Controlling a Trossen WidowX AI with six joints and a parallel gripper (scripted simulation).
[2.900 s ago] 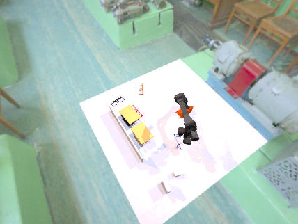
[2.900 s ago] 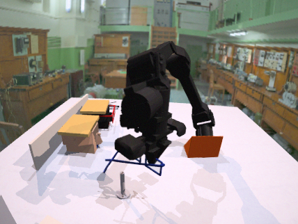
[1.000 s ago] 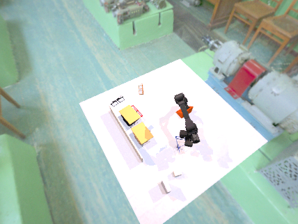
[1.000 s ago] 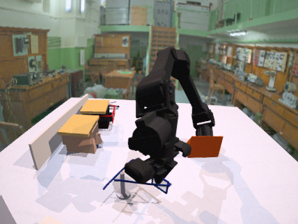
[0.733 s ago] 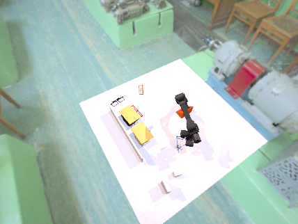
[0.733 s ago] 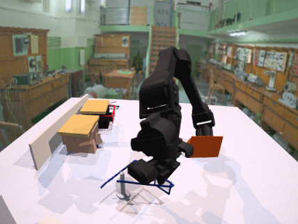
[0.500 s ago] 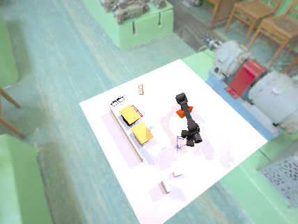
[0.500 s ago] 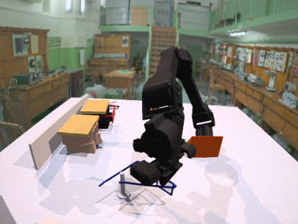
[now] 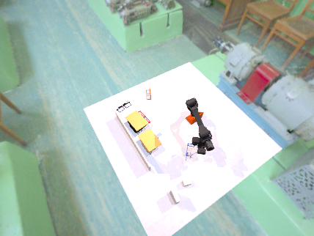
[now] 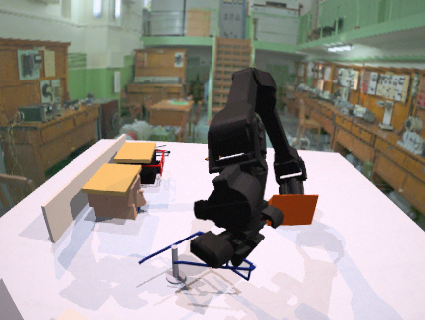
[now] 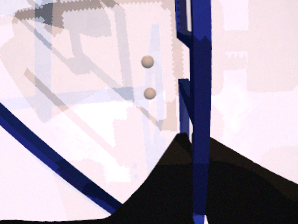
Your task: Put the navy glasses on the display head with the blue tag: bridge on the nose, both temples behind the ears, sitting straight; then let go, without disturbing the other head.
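The grey post is 12 cm ahead of my gripper tip, 3 cm to the right of it and 3 cm below it. From my gripper tip the other things lie so: pale backboard (41 cm to the right, 39 cm ahead).
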